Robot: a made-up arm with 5 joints.
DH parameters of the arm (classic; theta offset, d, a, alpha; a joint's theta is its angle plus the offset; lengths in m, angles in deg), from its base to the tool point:
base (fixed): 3.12 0 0.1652 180
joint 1: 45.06 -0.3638 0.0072 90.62
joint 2: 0 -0.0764 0.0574 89.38
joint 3: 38 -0.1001 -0.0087 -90.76
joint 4: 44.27 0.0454 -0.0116 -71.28
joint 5: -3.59 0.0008 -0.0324 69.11
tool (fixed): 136.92 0.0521 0 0
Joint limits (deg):
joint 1: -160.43..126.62
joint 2: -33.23..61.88
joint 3: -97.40..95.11
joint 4: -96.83..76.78
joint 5: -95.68..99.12
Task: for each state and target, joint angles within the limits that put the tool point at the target. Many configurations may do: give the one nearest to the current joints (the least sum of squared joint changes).
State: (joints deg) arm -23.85 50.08 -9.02 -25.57 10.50
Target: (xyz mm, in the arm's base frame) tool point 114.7 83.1 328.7
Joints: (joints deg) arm 8.83 61.88 -20.64 -41.18 14.24
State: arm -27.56 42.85 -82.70 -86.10 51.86
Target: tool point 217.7 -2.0 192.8
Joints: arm -38.73 37.79 -96.53 -87.91 41.75
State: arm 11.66 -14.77 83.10 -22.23 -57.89
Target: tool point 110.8 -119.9 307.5
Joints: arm -10.33 -18.51 48.17 6.66 -47.75
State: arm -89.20 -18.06 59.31 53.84 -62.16
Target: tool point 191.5 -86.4 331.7
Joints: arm -53.54 -7.05 55.48 49.81 -42.05
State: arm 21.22 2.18 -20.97 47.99 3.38
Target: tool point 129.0 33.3 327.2
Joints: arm 24.13 27.65 4.55 35.26 -5.06
